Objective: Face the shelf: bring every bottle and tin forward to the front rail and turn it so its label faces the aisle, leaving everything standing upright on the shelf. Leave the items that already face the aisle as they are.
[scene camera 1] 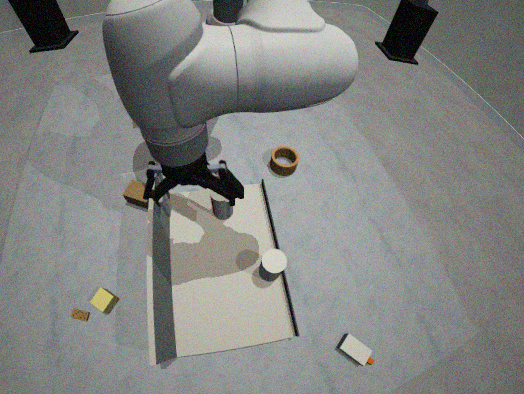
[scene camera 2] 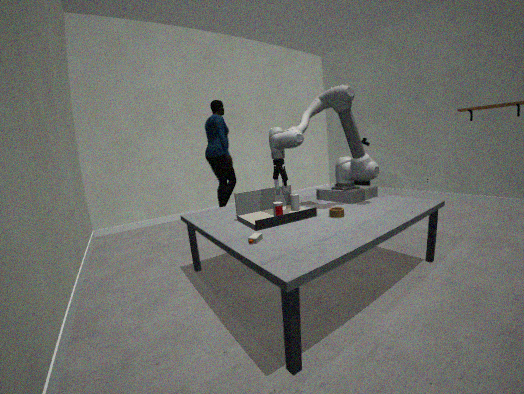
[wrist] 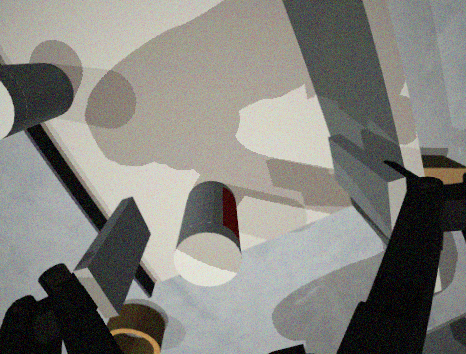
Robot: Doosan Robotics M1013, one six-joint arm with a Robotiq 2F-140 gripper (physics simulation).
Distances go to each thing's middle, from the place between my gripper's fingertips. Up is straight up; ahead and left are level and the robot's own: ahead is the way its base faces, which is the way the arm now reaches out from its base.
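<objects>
With the back wall (scene camera 1: 161, 333), my gripper is 9 cm above it, 10 cm to the left of it and 8 cm short of it. The dark front rail (wrist: 37, 135) sits 16 cm below my gripper, 19 cm to the left of it and 6 cm ahead of it. The shelf board (scene camera 1: 220, 302) is 17 cm below my gripper, 5 cm to the left of it and 7 cm ahead of it.
</objects>
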